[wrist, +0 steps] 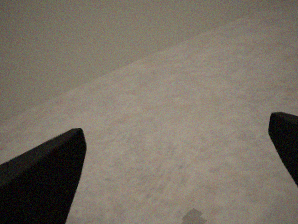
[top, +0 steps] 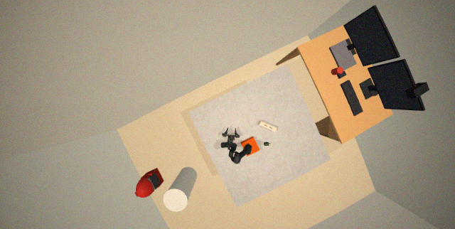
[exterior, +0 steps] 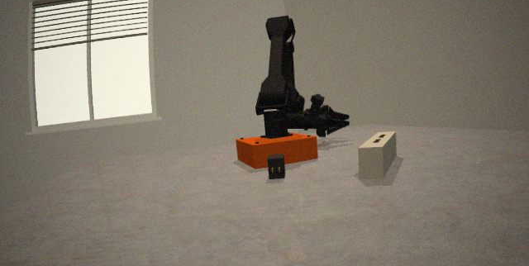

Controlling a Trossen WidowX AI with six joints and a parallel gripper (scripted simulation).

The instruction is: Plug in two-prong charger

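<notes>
My gripper tip is now 410 mm to the left of the black two-prong charger, 230 mm short of it and 50 mm above it.
</notes>
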